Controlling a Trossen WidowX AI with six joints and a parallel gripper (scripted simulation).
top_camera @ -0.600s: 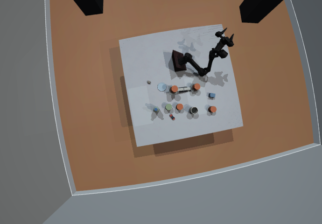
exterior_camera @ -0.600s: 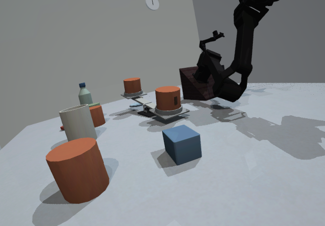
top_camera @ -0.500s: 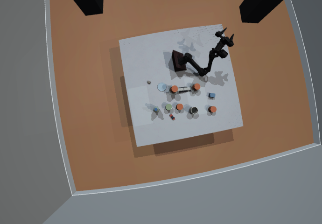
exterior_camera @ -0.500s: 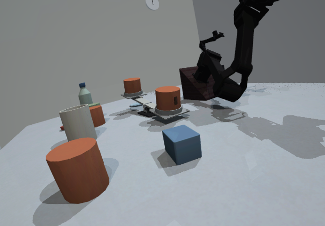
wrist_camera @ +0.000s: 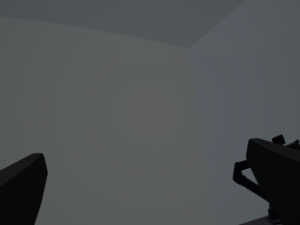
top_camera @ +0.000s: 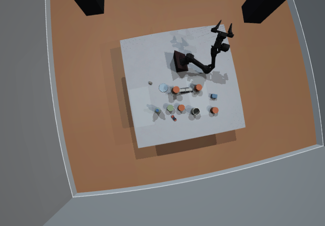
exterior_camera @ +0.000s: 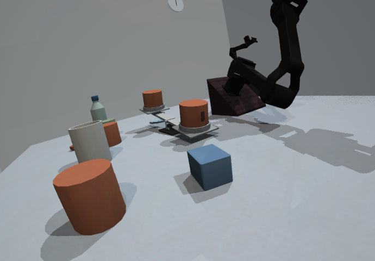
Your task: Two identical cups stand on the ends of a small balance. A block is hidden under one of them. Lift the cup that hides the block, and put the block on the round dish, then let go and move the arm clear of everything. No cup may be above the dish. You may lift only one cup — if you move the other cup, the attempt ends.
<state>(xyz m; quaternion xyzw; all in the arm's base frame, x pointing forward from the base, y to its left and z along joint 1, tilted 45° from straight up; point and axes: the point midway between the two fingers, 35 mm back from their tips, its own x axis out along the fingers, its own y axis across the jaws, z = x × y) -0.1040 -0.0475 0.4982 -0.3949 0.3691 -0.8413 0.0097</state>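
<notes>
The orange cup is 460 mm ahead of my gripper tip, 420 mm below it and 140 mm to the right of it. From my gripper tip the other things lie so: pale blue round dish 530 mm to the right, 480 mm below, 430 mm ahead; grey block 460 mm ahead, 440 mm below, 160 mm to the right; bottle 690 mm ahead, 610 mm to the right, 370 mm below.
</notes>
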